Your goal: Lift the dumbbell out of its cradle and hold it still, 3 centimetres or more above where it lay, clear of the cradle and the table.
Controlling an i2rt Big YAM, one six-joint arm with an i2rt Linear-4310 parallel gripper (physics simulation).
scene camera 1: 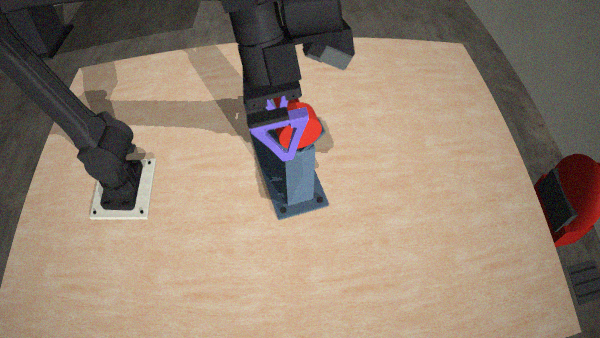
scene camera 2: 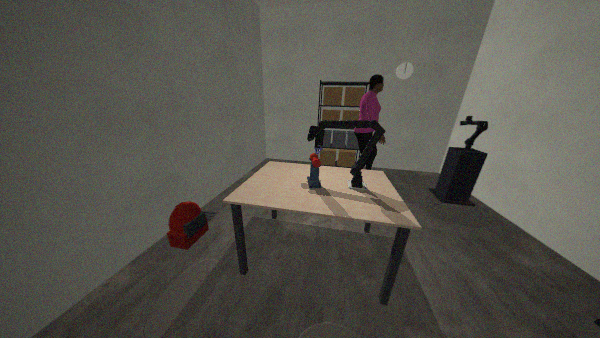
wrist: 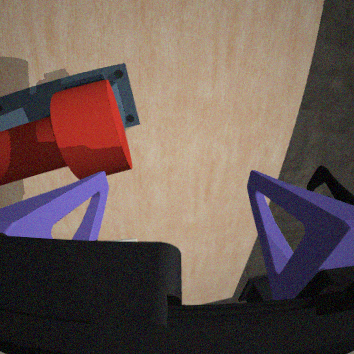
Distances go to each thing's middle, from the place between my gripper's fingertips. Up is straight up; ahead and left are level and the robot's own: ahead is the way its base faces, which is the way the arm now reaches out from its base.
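Blue-grey cradle (scene camera 1: 294, 187): 150 mm below my hand and 130 mm to the left of it. Red dumbbell (scene camera 1: 312, 131): my gripper is 40 mm above it and 130 mm to the right of it.
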